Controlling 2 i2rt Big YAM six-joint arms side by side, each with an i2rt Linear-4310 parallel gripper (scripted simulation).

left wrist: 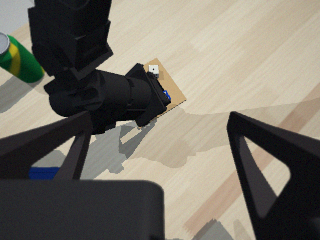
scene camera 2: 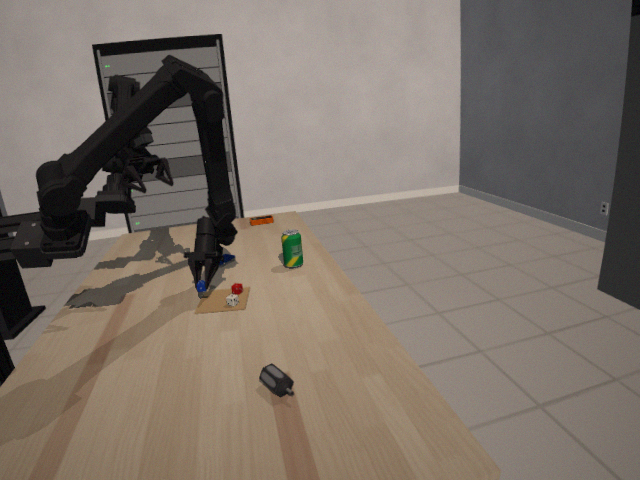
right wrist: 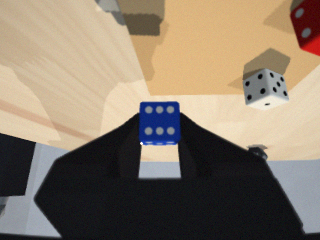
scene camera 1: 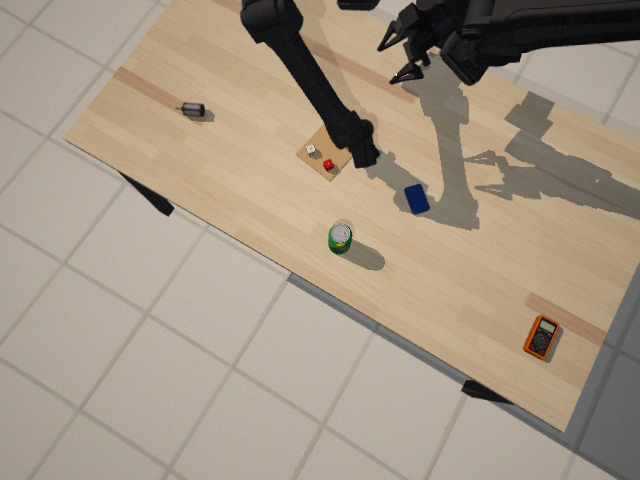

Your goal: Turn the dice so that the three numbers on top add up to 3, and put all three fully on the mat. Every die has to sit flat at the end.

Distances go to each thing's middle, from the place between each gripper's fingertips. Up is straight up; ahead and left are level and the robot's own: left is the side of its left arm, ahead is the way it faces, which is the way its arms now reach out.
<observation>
My right gripper [scene camera 2: 201, 288] is now 5 cm short of the tan mat [scene camera 1: 325, 149], 1 cm to the right of it and 5 cm above it. The rest, counted from my right hand: blue die [right wrist: 159, 121] (right at my right hand); then white die [right wrist: 266, 89] (8 cm ahead, 3 cm to the right, 4 cm below).
Now: left hand [scene camera 2: 159, 187] 90 mm short of the blue die, 80 mm to the left of it and 280 mm above it. From my left hand the other things lie so: white die: 180 mm ahead, 110 mm to the right, 320 mm below; tan mat: 150 mm ahead, 80 mm to the right, 340 mm below.
</observation>
